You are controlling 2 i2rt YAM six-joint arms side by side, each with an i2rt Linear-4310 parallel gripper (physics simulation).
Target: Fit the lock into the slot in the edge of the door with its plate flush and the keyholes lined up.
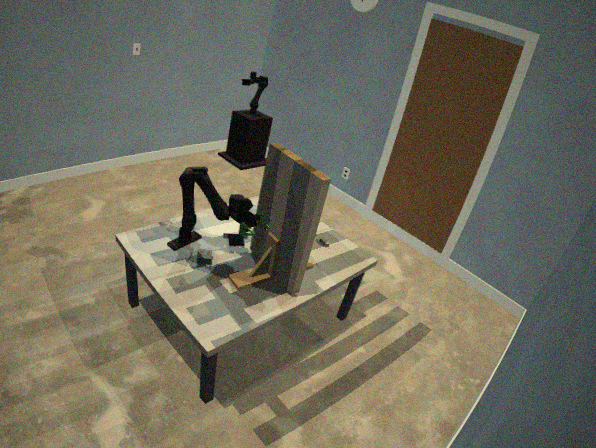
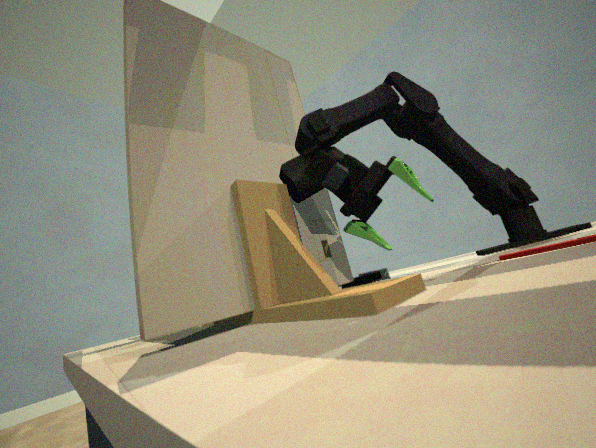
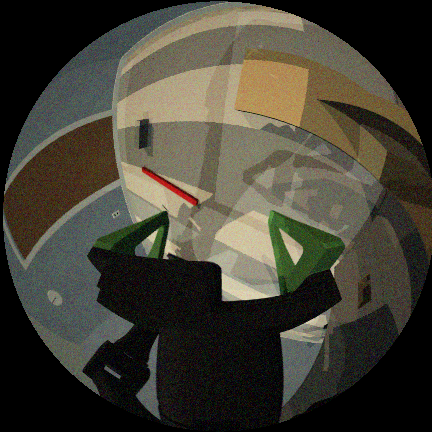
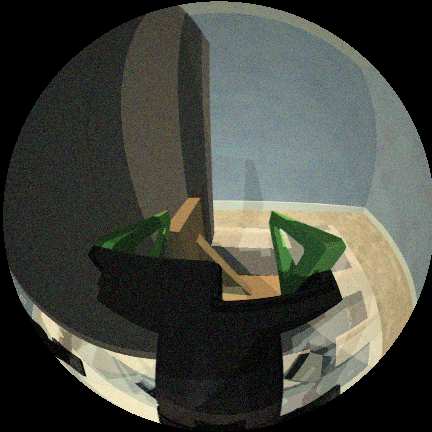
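The striped door stands upright on the table. A small brown opening shows in its narrow edge. A dark box lies on the table away from the door; it may be the lock, but it is too dark to tell, and no keyhole can be made out. My right gripper is open with nothing between its fingers, close to the door's face and above the table. My left gripper is open and empty, raised above the table beside the door.
Wooden brackets brace the door. A red strip lies by the left arm's base. A small dark block lies on the door's other side. A dark pedestal stands beyond the table.
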